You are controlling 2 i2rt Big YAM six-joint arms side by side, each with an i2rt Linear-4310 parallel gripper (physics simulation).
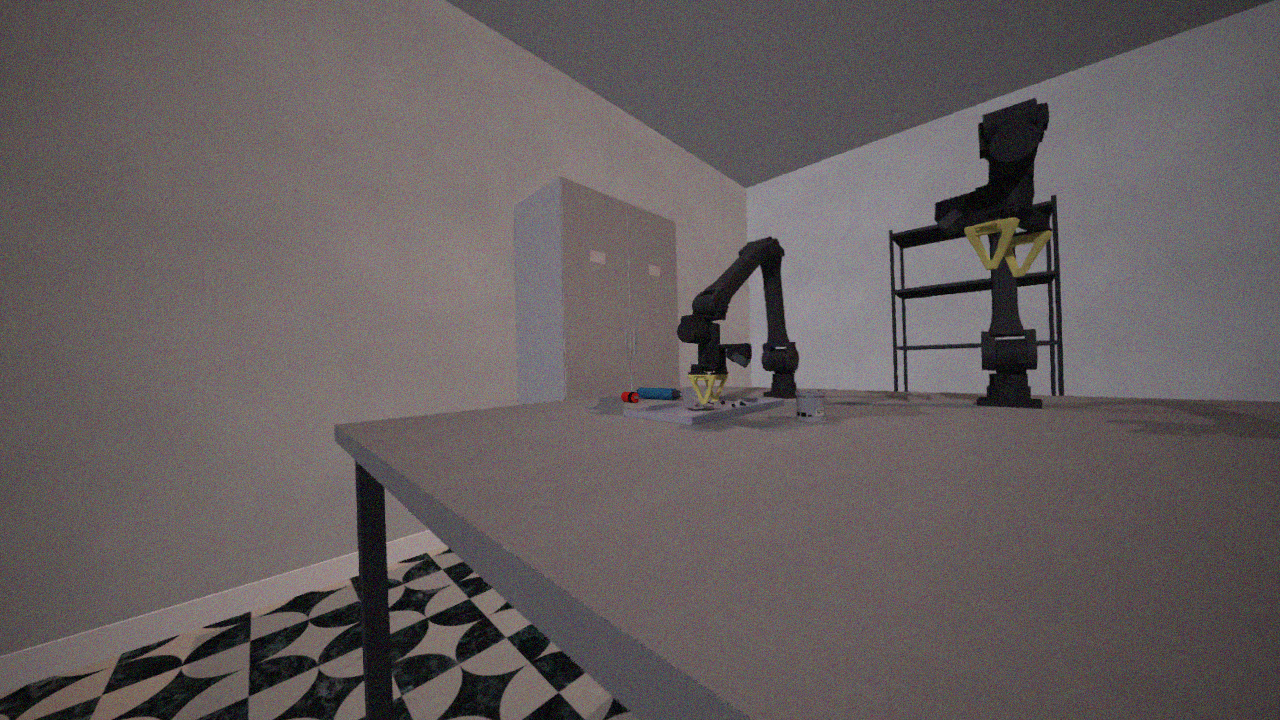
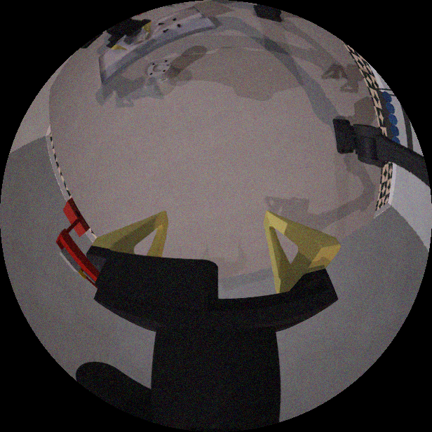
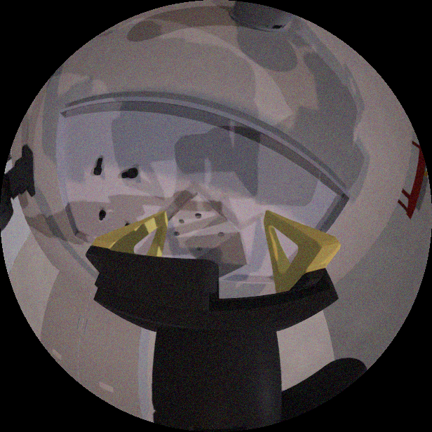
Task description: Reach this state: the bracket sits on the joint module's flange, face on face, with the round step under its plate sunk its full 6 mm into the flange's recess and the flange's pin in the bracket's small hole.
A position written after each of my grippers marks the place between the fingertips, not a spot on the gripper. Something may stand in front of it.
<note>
In view: my left gripper (image 1: 1005,273), my right gripper (image 1: 709,402) and a shallow tray (image 3: 177,151).
My left gripper is seen too in image 2 (image 2: 215,216). My right gripper is seen too in image 3 (image 3: 215,215).
</note>
